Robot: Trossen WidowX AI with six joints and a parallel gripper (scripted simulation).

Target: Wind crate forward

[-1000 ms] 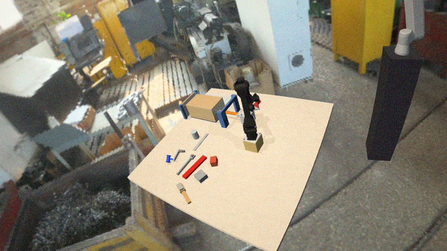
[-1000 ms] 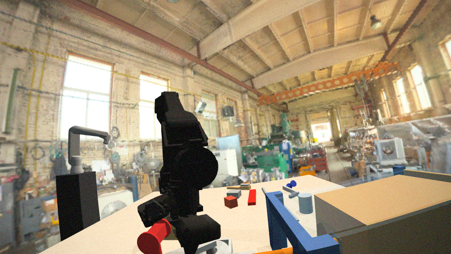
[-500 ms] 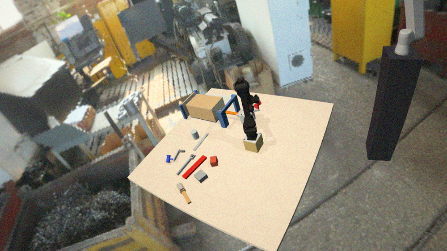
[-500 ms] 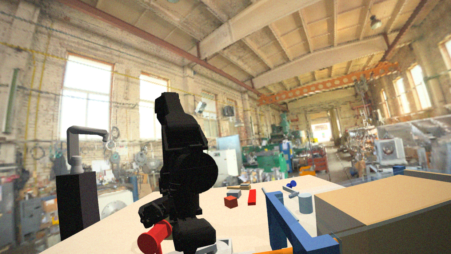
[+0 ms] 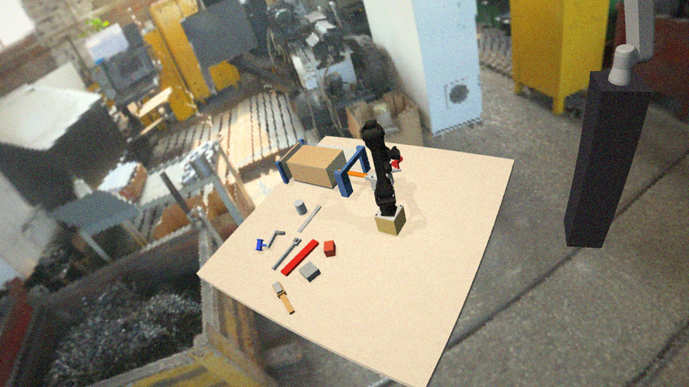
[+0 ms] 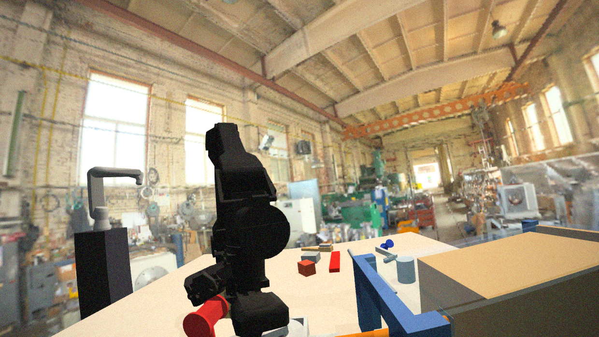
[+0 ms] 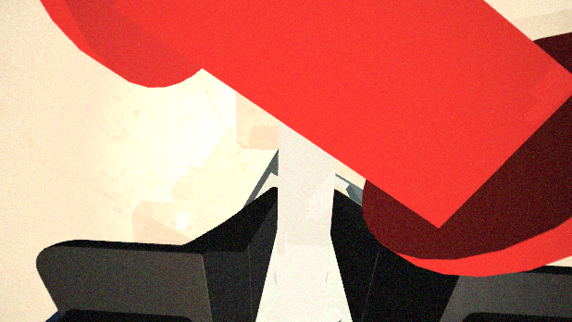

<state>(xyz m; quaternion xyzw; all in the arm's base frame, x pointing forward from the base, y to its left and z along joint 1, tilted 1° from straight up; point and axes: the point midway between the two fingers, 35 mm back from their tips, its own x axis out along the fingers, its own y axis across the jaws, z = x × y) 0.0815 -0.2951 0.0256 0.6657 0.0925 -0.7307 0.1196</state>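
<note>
Right now my gripper tip is 2 cm below the red-knobbed winch handle and 1 cm past it. The rest, counted from my gripper tip: red knob: 5 cm behind, 5 cm above, 2 cm to the right; then blue steel frame: 20 cm ahead, 2 cm to the right, 2 cm above; then grey winch: 6 cm below, 3 cm ahead, 1 cm to the left.
</note>
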